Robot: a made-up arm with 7 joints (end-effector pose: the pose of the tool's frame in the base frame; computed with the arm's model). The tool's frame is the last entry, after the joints. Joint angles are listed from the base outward.
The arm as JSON. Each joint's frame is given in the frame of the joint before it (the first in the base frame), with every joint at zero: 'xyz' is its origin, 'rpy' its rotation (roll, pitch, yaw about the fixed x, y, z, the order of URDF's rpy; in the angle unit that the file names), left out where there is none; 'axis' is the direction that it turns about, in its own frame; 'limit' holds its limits. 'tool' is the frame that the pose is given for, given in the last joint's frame.
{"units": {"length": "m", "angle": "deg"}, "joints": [
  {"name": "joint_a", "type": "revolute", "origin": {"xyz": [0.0, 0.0, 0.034]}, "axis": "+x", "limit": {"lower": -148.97, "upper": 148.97}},
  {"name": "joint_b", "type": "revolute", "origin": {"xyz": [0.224, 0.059, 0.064]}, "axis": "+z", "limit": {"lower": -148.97, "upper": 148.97}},
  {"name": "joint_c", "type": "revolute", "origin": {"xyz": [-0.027, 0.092, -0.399]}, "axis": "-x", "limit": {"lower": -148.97, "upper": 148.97}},
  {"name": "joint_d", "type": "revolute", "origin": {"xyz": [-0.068, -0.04, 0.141]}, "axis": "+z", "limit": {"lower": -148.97, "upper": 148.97}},
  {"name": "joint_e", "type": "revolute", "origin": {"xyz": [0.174, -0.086, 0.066]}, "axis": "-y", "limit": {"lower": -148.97, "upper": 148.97}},
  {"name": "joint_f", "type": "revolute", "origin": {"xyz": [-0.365, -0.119, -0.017]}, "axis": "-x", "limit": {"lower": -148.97, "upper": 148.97}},
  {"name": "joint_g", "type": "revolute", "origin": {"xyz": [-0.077, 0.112, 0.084]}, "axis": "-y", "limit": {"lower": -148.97, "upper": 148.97}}
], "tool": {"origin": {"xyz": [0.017, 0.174, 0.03]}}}
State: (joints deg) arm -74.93 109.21 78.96 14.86 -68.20 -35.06 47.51
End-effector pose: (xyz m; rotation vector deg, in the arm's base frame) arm -0.5703 -0.1929 0.0558 -102.16 5.21 100.18
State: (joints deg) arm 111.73 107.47 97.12 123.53 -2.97 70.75 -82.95
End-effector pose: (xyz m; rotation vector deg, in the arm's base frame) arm 0.1192 0.0607 0.1756 -96.99 -63.95 -69.19
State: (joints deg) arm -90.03 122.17 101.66 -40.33 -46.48 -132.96 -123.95
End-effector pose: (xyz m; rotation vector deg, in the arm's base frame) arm -0.2299 -0.0981 0.7142 52.94 -160.49 -31.76
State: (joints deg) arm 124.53 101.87 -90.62 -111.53 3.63 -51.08 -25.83
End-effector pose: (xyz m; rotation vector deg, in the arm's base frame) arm 0.5982 0.0645 0.1219 104.33 101.01 84.90
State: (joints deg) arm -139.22 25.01 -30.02 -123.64 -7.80 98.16 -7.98
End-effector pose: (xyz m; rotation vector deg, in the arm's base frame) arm 0.0302 -0.4283 -0.0176 86.63 -0.86 132.34
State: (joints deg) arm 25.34 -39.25 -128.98 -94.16 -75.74 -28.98 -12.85
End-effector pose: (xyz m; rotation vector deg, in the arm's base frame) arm -0.0136 0.3959 -0.8884 -94.85 -51.34 -33.24
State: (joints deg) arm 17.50 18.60 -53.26 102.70 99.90 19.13 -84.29
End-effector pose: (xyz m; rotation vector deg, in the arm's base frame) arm -0.1278 0.4039 -0.1224 79.10 -55.15 84.66
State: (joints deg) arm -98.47 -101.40 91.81 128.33 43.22 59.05 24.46
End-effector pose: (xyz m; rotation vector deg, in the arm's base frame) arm 0.1055 -0.2823 -0.1359 -105.88 31.59 11.49
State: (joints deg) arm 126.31 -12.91 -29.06 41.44 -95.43 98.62 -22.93
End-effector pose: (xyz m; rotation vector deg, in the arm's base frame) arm 0.0588 0.0889 -0.3041 6.69 -47.60 57.37
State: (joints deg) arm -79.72 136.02 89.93 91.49 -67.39 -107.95 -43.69
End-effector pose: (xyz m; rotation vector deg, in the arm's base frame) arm -0.5089 -0.5737 0.2298 -169.31 41.29 1.36
